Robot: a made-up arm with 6 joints.
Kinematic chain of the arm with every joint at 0, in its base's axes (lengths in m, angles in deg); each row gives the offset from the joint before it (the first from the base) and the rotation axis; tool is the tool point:
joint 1: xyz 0 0 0.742 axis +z
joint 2: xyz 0.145 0 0 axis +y
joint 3: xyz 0 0 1.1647 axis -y
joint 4: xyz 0 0 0.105 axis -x
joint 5: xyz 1.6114 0 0 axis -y
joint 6: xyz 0.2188 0 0 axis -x
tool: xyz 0 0 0
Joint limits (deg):
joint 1: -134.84..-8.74
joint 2: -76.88..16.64
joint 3: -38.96..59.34
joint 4: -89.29..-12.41
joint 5: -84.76..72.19
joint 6: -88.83..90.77
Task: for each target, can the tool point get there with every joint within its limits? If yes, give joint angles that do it. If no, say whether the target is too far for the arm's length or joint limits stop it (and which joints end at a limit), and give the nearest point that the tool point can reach.
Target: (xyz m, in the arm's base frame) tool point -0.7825 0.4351 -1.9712
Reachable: no: joint limits stop it (at a limit: joint 1, joint 2, joint 3, joint 4) | nearest point -0.9544 -1.0159 0.3888 | short by 2.776 m
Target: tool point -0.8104 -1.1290 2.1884
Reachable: yes | joints -123.98 -27.03 -19.92 -26.77 24.57 38.94
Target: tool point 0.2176 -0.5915 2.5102
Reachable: yes | joints -79.04 -54.14 -17.56 -51.70 -36.08 -37.25
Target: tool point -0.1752 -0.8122 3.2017
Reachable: yes | joints -99.86 -24.92 21.52 -73.40 9.21 15.43
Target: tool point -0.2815 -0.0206 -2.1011
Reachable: no: joint limits stop it (at a limit: joint 1, joint 2, joint 3, joint 4) | nearest point -0.9514 -1.0136 0.3905 | short by 2.765 m
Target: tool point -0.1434 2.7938 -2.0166
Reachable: no: too far | nearest point -0.1238 2.4117 1.9449 | short by 3.980 m
